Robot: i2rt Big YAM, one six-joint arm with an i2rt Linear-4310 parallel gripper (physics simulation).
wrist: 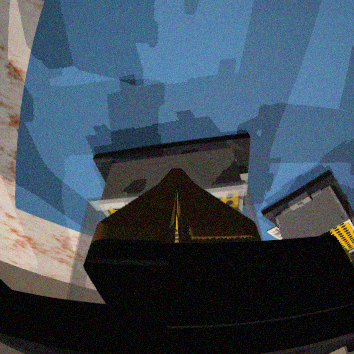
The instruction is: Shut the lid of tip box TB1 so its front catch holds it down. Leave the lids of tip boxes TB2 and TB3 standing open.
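Frame: origin at the arm's base, x ahead, y left, z up, level; centimetres.
Seen in the pictures: gripper, fingertip midpoint: point(176, 176).
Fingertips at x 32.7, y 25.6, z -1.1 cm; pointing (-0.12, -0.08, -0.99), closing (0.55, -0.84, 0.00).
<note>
Pixels of each thing's top centre, then the offset from my fingertips to it. "spot": a spot on its surface instead. Level surfaces: height alone.
- translucent lid, surface spot: point(80, 262) spot: dx -6.3, dy +3.2, dz +4.3 cm
- second tip box, middle of its top: point(323, 255) dx -2.3, dy -25.8, dz -1.0 cm
- blue mat, its level: dz -7.6 cm
A tip box point(165, 167) with a dark grey body and a black edge stands in the middle of the wrist view. Parts of its yellow rack point(231, 201) show on both sides of the fingers. A translucent lid point(80, 262) stands open on the camera side of the box, seen as a faint grey panel at the lower left. My gripper point(176, 176) is shut and empty. Its fingertips appear in front of the box and hide most of the rack and lid; whether they touch is unclear. A second tip box point(307, 215) is at the right, its lid unclear. No labels are readable.
The boxes stand on a blue mat point(200, 45) crossed by dark shadows. A pale table with rust-brown flecks point(47, 245) shows at the left. The second box is close on the right, partly cut off by the gripper body and the view's edge.
</note>
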